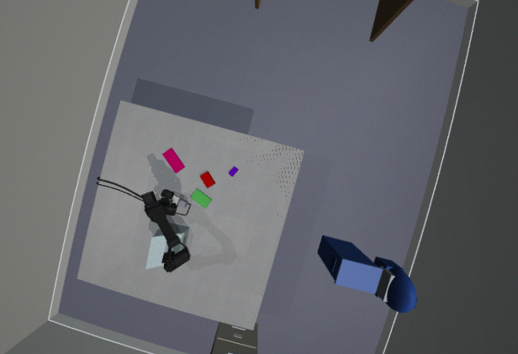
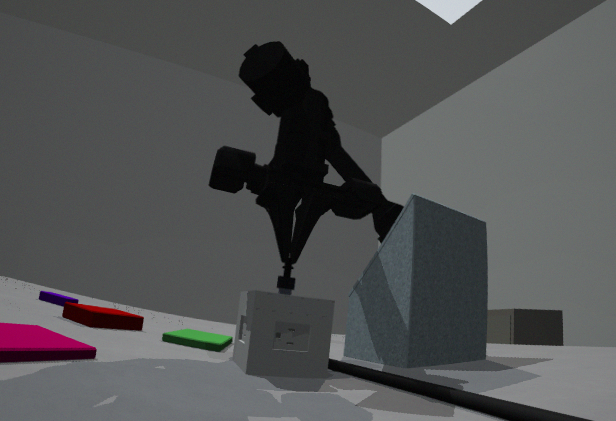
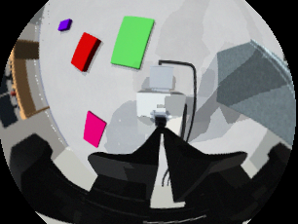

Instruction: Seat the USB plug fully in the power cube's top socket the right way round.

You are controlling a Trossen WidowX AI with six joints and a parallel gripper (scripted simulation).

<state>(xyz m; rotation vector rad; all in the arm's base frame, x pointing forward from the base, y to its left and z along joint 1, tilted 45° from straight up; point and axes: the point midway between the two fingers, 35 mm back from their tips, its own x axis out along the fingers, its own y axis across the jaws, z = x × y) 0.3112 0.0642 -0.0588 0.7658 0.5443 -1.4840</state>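
My gripper tip is now 20 mm above the USB plug. Also, from my gripper tip: magenta tile 240 mm ahead, 80 mm to the left, 110 mm below; then green tile 40 mm ahead, 160 mm to the right, 110 mm below; then red tile 180 mm ahead, 180 mm to the right, 100 mm below.
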